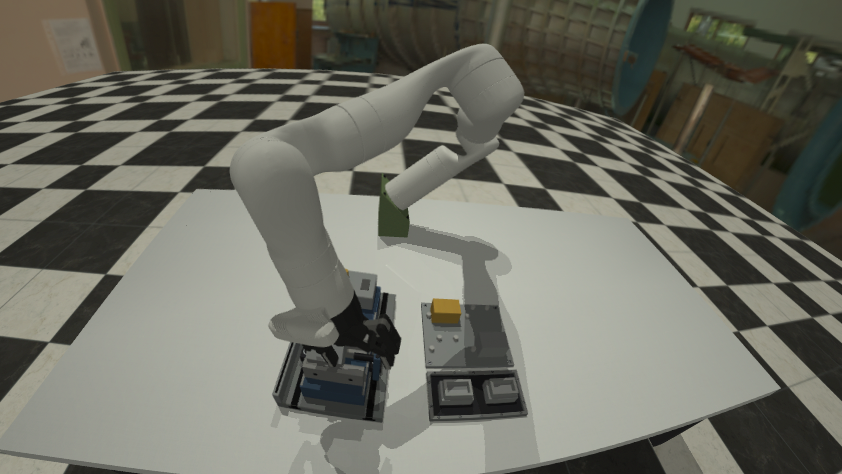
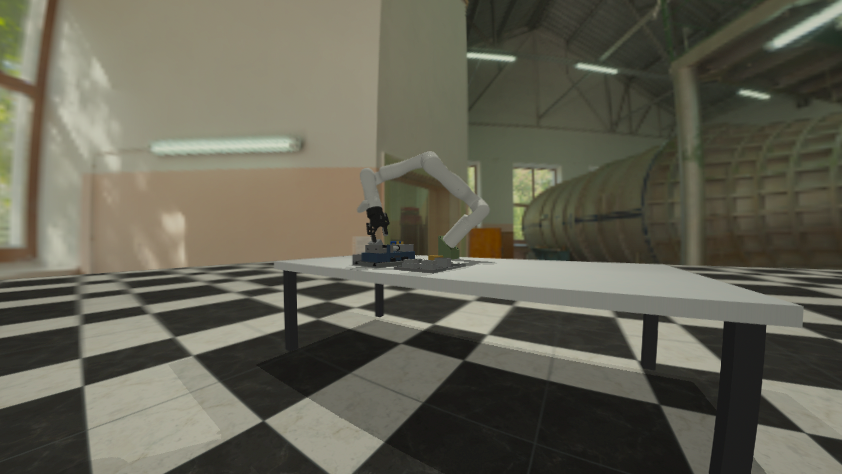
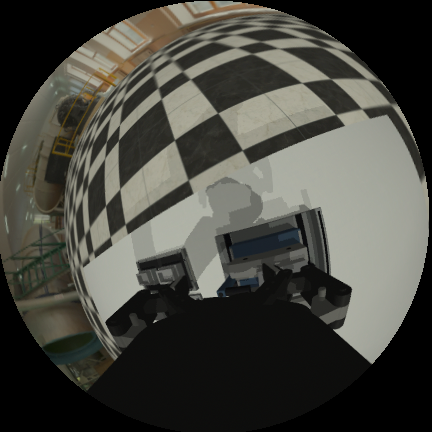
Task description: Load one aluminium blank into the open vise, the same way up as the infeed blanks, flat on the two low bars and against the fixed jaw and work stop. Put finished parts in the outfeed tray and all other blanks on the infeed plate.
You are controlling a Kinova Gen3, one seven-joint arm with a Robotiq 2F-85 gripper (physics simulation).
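Places are measured from the arm's base along level axes (x ahead, y left, z up), in metres.
Pixels of known places: gripper, fingertip midpoint: (image 1: 361, 363) (image 2: 380, 239) (image 3: 224, 278); arm's base at its link origin: (image 1: 395, 197) (image 2: 448, 242).
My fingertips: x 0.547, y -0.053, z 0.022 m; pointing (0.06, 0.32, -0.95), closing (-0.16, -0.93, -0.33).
Observation:
For each thing: its middle in the pictures, then the offset to it from my fingertips. "pt": a spot on its surface instead. Level surfaces: height alone.
- grey vise at the middle of its body: (image 3: 279, 308) (image 1: 342, 333) (image 2: 388, 253) dx -0.106, dy -0.043, dz -0.074 m
- grey block at a spot on its surface: (image 3: 268, 257) (image 1: 330, 371) pt dx +0.003, dy -0.050, dz -0.027 m
- infeed plate at the middle of its body: (image 1: 465, 334) dx -0.151, dy +0.219, dz -0.119 m
- vise with a yellow-orange block, surface spot: (image 1: 445, 310) pt dx -0.185, dy +0.169, dz -0.079 m
- outfeed tray at a spot on its surface: (image 1: 476, 415) pt dx +0.044, dy +0.209, dz -0.111 m
- white table at its surface level: dz -0.123 m
The blue and grey vise (image 1: 329, 388) (image 2: 382, 254) (image 3: 261, 243) stands on its grey base at the table's front left. My gripper (image 1: 356, 355) (image 2: 375, 233) (image 3: 224, 278) is open and empty. It hangs low over the middle of the vise, with the fingers on either side of a grey block (image 1: 334, 371) (image 3: 268, 257) there. I cannot tell whether that block is a blank or a jaw. The infeed plate (image 1: 450, 347) lies right of the vise with a yellow-orange block (image 1: 445, 310) at its far left corner. The outfeed tray (image 1: 476, 415) (image 3: 189, 264) holds two grey parts (image 1: 455, 390) (image 1: 500, 388).
The arm's green base mount (image 1: 393, 219) stands at the back middle of the white table (image 1: 588, 282) (image 2: 588, 282). The arm arches over the table from there. Checkered floor lies all round the table.

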